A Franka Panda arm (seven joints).
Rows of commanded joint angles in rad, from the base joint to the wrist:
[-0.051 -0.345 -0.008 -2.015 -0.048 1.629 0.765]
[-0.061 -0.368 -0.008 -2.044 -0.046 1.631 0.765]
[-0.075 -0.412 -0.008 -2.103 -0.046 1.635 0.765]
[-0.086 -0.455 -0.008 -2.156 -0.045 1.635 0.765]
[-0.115 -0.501 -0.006 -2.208 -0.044 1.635 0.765]
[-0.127 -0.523 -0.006 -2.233 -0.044 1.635 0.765]
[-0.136 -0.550 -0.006 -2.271 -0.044 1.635 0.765]
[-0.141 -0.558 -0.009 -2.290 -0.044 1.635 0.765]
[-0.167 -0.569 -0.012 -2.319 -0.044 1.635 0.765]
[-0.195 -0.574 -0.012 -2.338 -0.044 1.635 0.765]
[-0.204 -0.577 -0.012 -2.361 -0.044 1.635 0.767]
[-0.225 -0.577 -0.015 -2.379 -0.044 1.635 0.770]
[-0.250 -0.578 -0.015 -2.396 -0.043 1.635 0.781]
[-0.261 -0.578 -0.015 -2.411 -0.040 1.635 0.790]
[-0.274 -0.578 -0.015 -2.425 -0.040 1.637 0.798]
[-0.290 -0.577 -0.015 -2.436 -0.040 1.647 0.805]
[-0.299 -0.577 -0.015 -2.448 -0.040 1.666 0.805]
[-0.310 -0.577 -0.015 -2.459 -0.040 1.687 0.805]
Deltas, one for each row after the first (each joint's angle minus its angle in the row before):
[-0.010 -0.023 0.000 -0.029 0.002 0.002 0.000]
[-0.014 -0.044 0.000 -0.059 0.000 0.004 0.000]
[-0.011 -0.043 0.000 -0.053 0.001 0.000 0.000]
[-0.029 -0.046 0.002 -0.052 0.001 0.000 0.000]
[-0.012 -0.022 0.000 -0.025 0.000 0.000 0.000]
[-0.009 -0.027 0.000 -0.038 0.000 0.000 0.000]
[-0.005 -0.008 -0.003 -0.019 0.000 0.000 0.000]
[-0.026 -0.011 -0.003 -0.029 0.000 0.000 0.000]
[-0.028 -0.005 0.000 -0.019 0.000 0.000 0.000]
[-0.009 -0.003 0.000 -0.023 0.000 0.000 0.002]
[-0.021 0.000 -0.003 -0.018 0.000 0.000 0.003]
[-0.025 -0.001 0.000 -0.017 0.001 0.000 0.011]
[-0.011 0.000 0.000 -0.015 0.003 0.000 0.009]
[-0.013 0.000 0.000 -0.014 0.000 0.002 0.008]
[-0.016 0.001 0.000 -0.011 0.000 0.010 0.007]
[-0.009 0.000 0.000 -0.012 0.000 0.019 0.000]
[-0.011 0.000 0.000 -0.011 0.000 0.021 0.000]

